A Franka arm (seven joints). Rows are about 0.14 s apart.
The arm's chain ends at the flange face. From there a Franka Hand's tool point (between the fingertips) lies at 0.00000 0.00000 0.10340 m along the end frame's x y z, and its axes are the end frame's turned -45 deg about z.
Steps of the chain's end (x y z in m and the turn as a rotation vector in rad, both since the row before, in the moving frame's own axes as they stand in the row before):
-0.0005 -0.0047 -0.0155 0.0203 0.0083 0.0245
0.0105 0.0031 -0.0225 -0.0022 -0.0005 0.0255
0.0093 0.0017 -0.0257 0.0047 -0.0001 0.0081
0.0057 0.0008 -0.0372 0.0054 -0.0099 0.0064
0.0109 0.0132 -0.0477 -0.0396 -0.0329 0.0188
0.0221 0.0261 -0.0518 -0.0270 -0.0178 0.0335
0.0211 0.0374 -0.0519 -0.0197 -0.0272 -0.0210
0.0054 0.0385 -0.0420 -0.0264 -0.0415 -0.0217
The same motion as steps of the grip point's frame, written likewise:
0.0051 -0.0045 -0.0155 0.0085 0.0202 0.0245
0.0050 0.0097 -0.0225 -0.0012 -0.0019 0.0255
0.0057 0.0074 -0.0257 0.0034 0.0033 0.0081
0.0031 0.0035 -0.0372 0.0108 -0.0032 0.0064
-0.0069 0.0175 -0.0478 -0.0047 -0.0513 0.0188
-0.0061 0.0347 -0.0519 -0.0065 -0.0317 0.0335
-0.0150 0.0409 -0.0520 0.0053 -0.0332 -0.0210
-0.0284 0.0300 -0.0421 0.0107 -0.0480 -0.0217

